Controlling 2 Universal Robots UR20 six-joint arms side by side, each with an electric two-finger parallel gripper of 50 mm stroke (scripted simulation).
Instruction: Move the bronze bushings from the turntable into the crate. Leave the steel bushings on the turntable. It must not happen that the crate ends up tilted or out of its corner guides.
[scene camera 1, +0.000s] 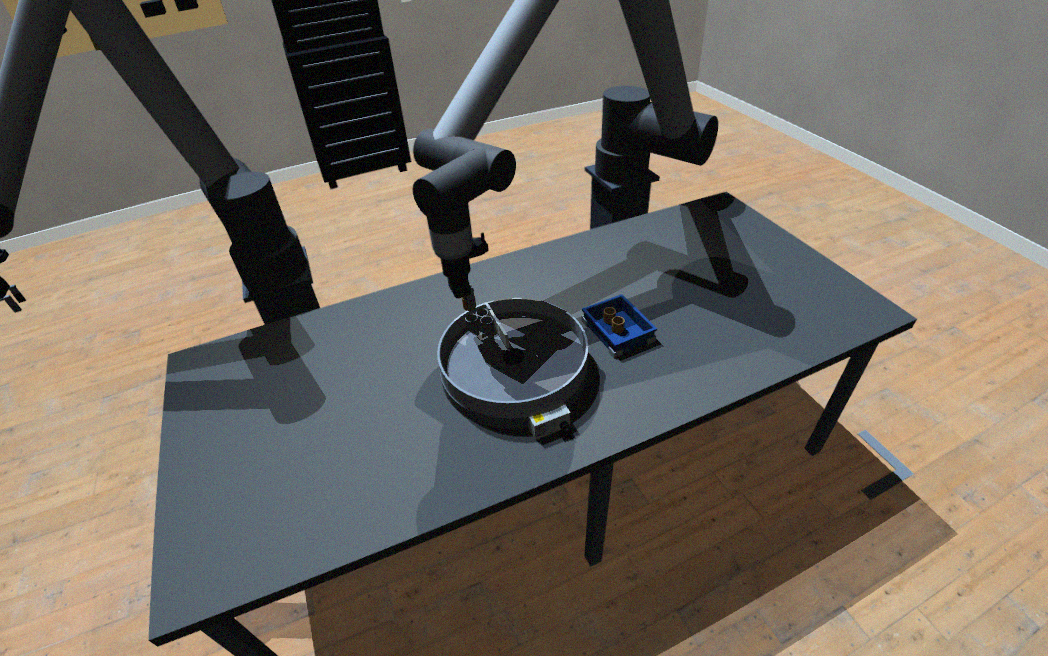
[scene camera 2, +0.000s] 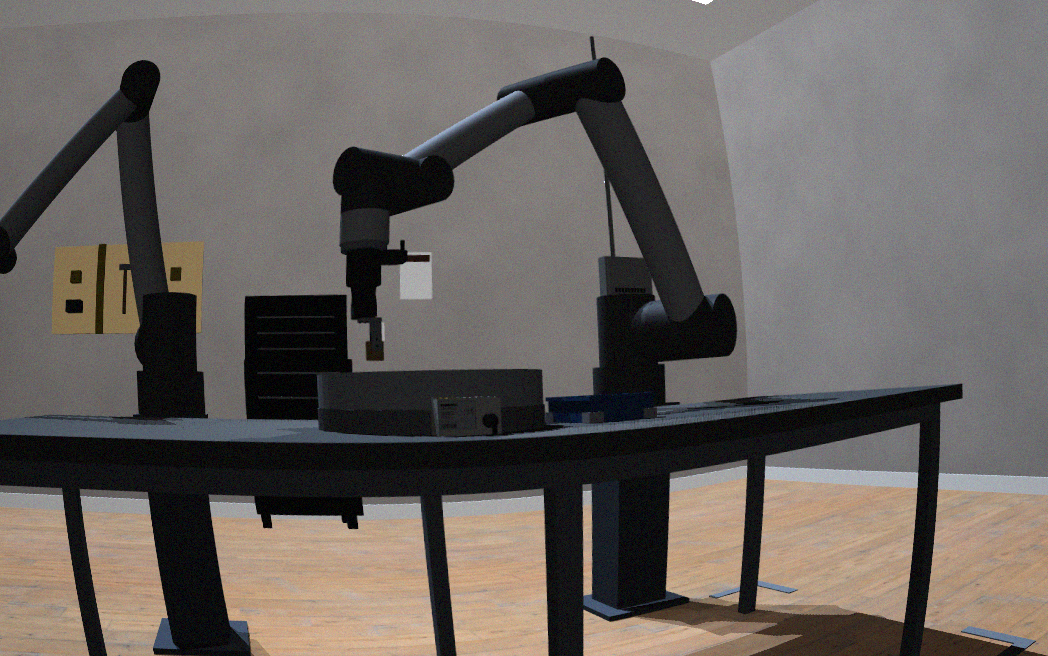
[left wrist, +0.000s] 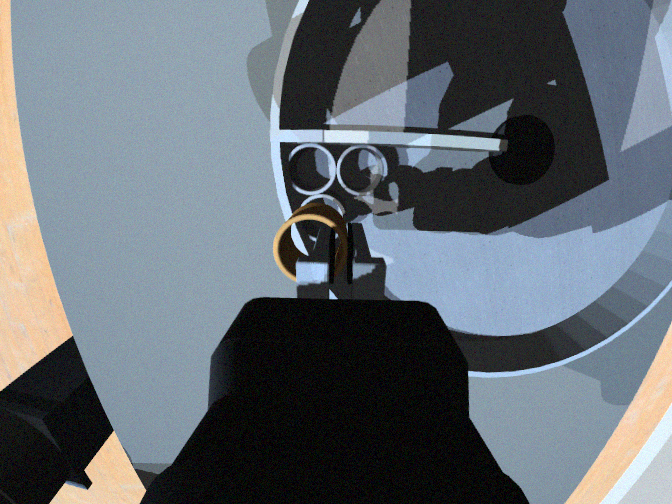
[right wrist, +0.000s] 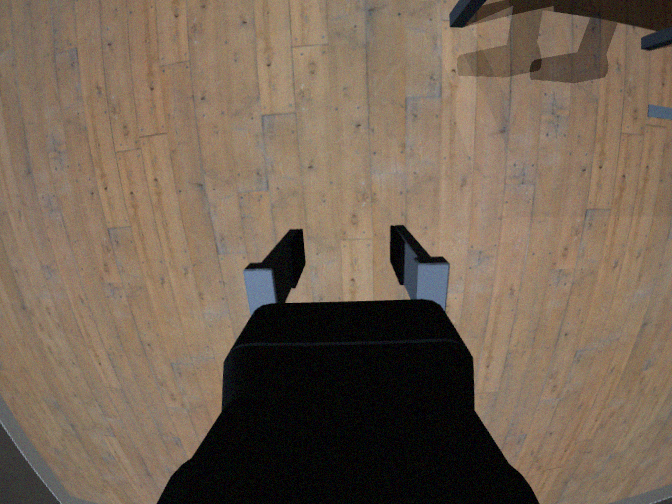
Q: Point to a bronze bushing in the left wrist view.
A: At 286, 253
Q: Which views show my left gripper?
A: Scene camera 1, scene camera 2 and the left wrist view only.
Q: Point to my left gripper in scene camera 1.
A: At 470, 305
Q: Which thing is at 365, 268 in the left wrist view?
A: My left gripper.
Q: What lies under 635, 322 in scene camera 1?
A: A blue crate.
